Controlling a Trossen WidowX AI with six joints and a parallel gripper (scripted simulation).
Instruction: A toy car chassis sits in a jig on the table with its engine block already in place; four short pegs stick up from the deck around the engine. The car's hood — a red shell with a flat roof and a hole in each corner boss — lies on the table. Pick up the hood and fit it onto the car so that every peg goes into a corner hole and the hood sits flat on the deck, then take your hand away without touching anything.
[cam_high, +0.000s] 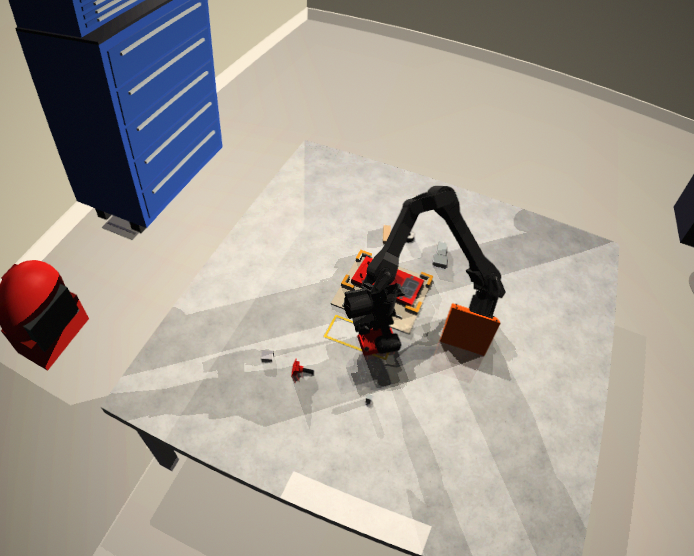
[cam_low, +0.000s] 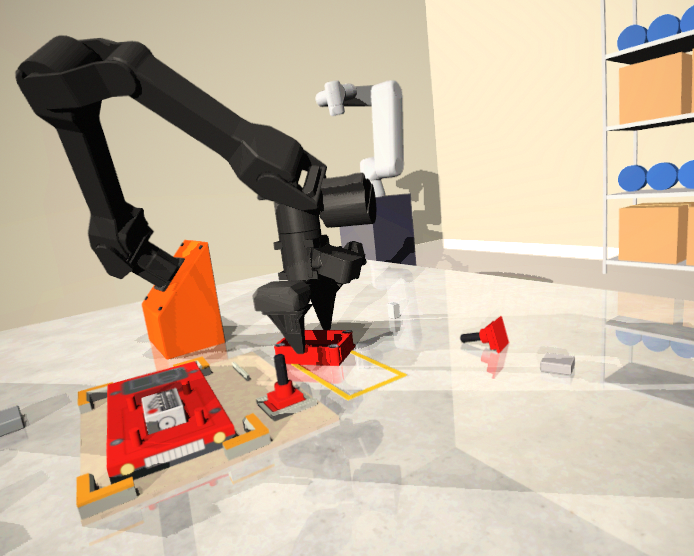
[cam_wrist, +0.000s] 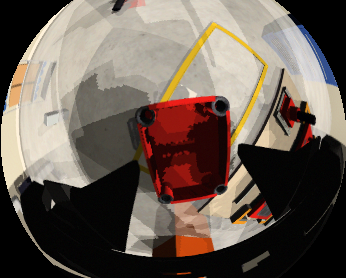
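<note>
Right now the hood is 1 cm below my gripper tip. Also, from my gripper tip: grey engine block: 7 cm ahead, 22 cm to the right.
</note>
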